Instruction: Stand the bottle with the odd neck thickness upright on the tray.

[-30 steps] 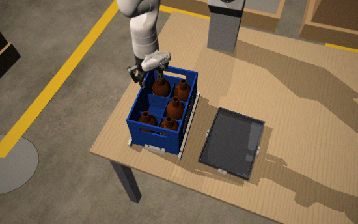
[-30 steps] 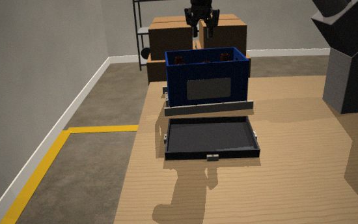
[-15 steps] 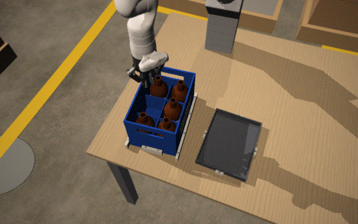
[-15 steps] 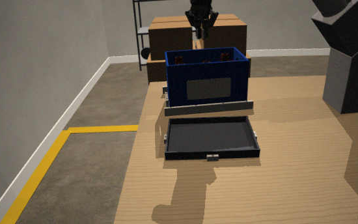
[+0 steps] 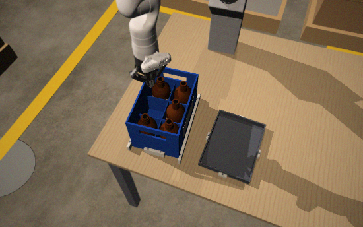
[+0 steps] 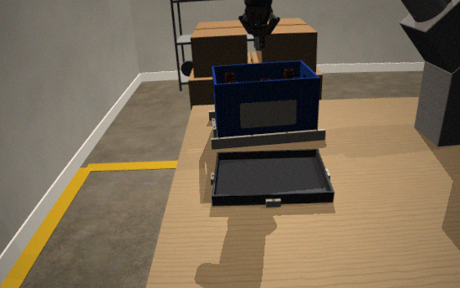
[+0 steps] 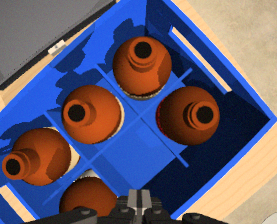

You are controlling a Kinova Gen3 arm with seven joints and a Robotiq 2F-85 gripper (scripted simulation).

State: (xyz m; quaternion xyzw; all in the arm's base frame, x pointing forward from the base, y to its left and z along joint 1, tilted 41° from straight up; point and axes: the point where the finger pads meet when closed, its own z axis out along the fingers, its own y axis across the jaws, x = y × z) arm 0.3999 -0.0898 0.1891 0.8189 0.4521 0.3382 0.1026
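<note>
The blue crate is 16 cm below my hand, 4 cm to the left of it and 1 cm behind it. From my hand the other things lie so: dark grey tray 31 cm to the left, 23 cm below, 6 cm behind.
</note>
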